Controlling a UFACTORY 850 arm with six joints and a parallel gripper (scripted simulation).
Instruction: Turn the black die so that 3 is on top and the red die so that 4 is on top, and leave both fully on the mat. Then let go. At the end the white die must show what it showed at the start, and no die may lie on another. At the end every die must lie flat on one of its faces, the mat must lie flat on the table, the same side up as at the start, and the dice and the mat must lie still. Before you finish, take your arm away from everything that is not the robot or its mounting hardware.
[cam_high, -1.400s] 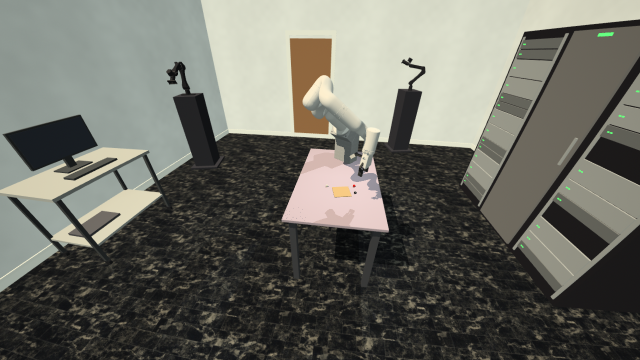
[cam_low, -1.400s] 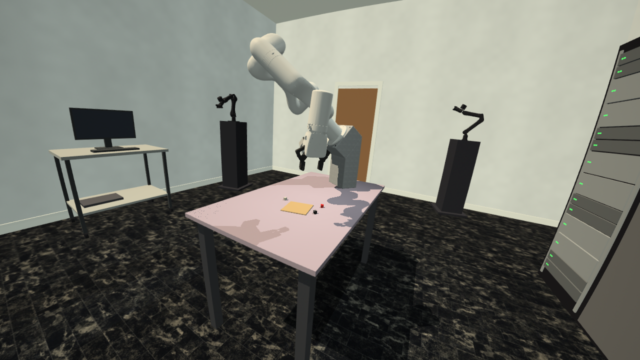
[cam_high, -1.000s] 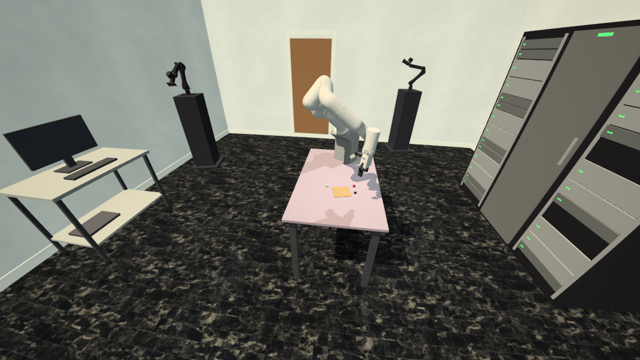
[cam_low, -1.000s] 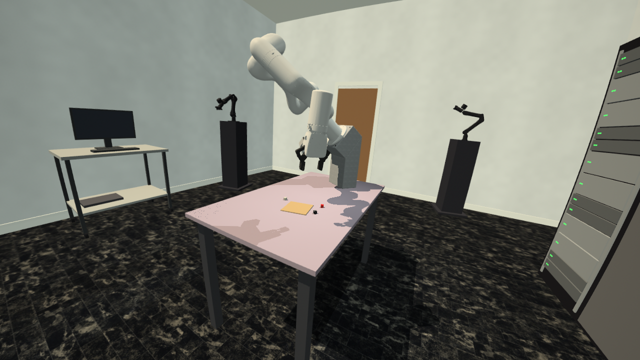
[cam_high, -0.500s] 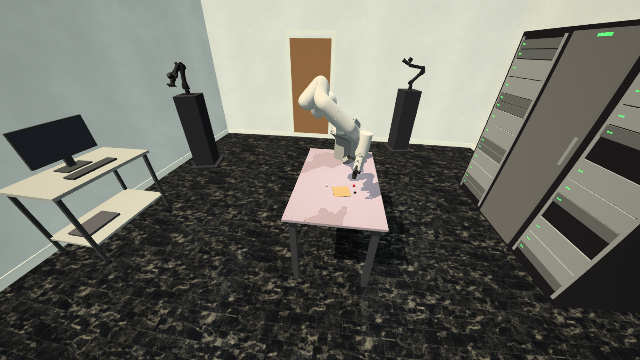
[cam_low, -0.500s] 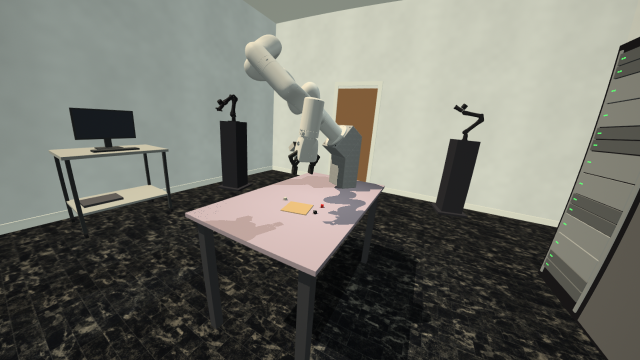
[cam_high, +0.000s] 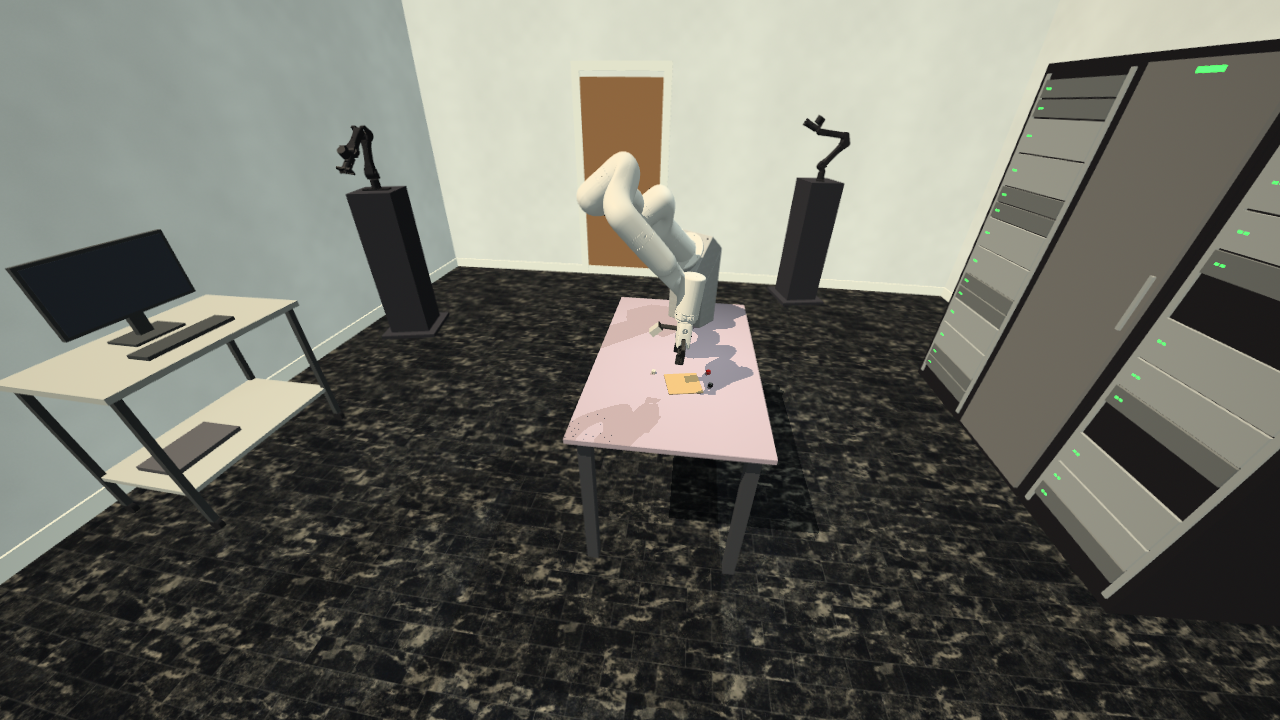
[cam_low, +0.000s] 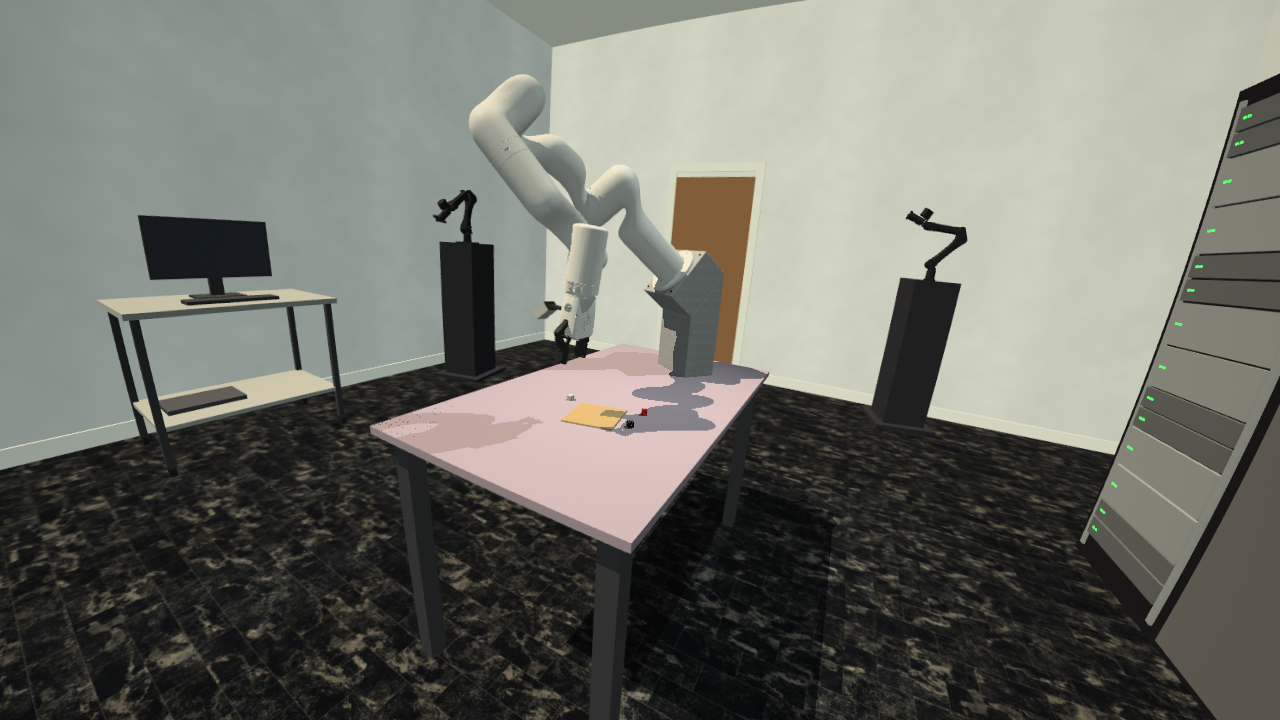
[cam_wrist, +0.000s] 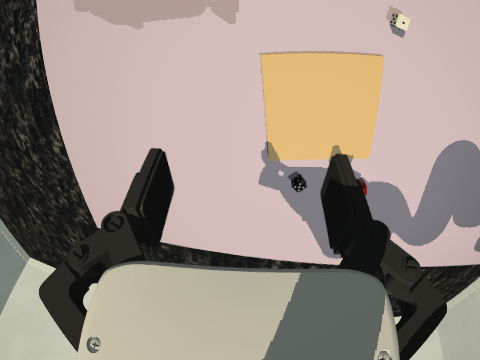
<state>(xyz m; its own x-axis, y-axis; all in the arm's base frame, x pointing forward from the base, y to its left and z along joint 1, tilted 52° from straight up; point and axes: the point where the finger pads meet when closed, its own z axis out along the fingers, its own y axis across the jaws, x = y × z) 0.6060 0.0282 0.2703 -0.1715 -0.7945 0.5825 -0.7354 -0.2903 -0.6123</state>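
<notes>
The white die lies 16 cm behind my hand, 7 cm to the right of it and 18 cm below it. Also, from my hand: mat (7 cm behind, 5 cm to the left, 18 cm below); then red die (14 cm behind, 17 cm to the left, 18 cm below); then black die (4 cm behind, 15 cm to the left, 18 cm below).
</notes>
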